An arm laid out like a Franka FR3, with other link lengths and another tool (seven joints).
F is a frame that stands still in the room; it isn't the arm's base.
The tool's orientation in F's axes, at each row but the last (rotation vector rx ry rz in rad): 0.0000, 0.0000, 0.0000; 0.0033, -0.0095, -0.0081; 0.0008, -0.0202, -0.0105; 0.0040, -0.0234, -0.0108; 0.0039, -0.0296, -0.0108
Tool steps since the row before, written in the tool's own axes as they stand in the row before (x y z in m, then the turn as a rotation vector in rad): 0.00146, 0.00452, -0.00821, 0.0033, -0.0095, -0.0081; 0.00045, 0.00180, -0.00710, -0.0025, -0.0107, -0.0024; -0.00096, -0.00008, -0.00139, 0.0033, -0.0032, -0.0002; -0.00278, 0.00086, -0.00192, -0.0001, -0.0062, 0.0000; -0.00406, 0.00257, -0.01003, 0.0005, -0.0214, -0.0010
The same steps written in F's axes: 0.00146, 0.00452, -0.00821, 0.0033, -0.0095, -0.0081; 0.00053, 0.00182, -0.00709, -0.0026, -0.0107, -0.0025; -0.00093, -0.00007, -0.00141, 0.0033, -0.0032, -0.0001; -0.00272, 0.00090, -0.00198, -0.0002, -0.0062, 0.0000; -0.00373, 0.00265, -0.01014, 0.0003, -0.0214, -0.0011
